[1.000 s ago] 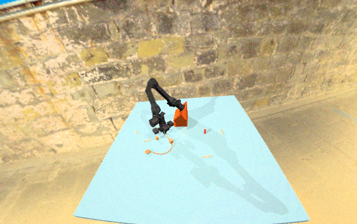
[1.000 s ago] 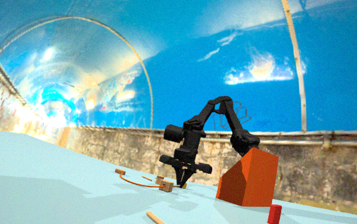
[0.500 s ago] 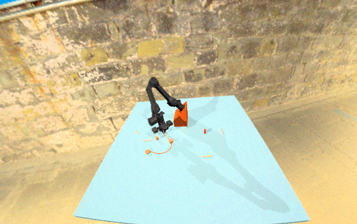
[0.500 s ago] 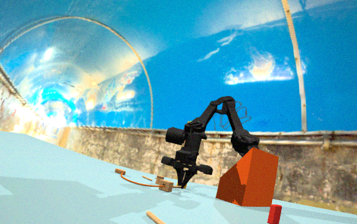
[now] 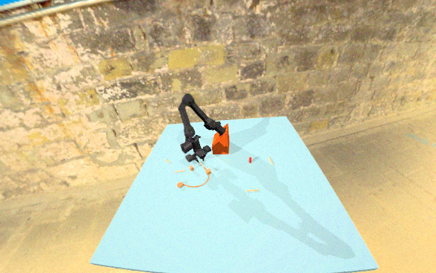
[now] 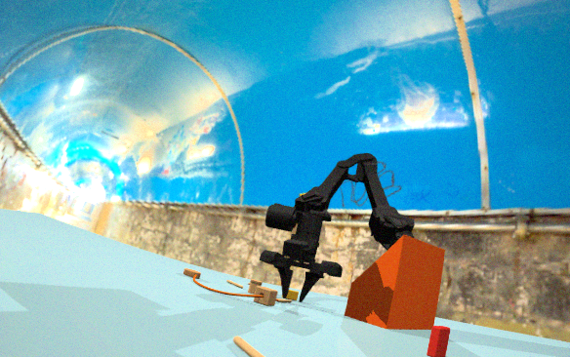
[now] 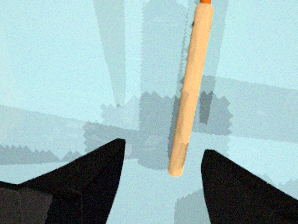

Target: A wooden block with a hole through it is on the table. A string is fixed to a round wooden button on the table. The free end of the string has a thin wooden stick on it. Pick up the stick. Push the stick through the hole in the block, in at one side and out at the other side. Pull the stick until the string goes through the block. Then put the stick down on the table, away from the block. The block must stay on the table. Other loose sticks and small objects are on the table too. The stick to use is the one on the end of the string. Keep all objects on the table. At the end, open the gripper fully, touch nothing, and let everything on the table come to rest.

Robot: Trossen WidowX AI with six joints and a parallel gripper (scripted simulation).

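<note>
Now: gripper tip 4 cm short of the thin wooden stick and 2 cm to the right of it. From my gripper tip the other things lie so: round wooden button 21 cm ahead, 10 cm to the right; then wooden block 10 cm ahead, 7 cm to the left, 1 cm above; then yellow piece 4 cm behind, 8 cm to the right.
</note>
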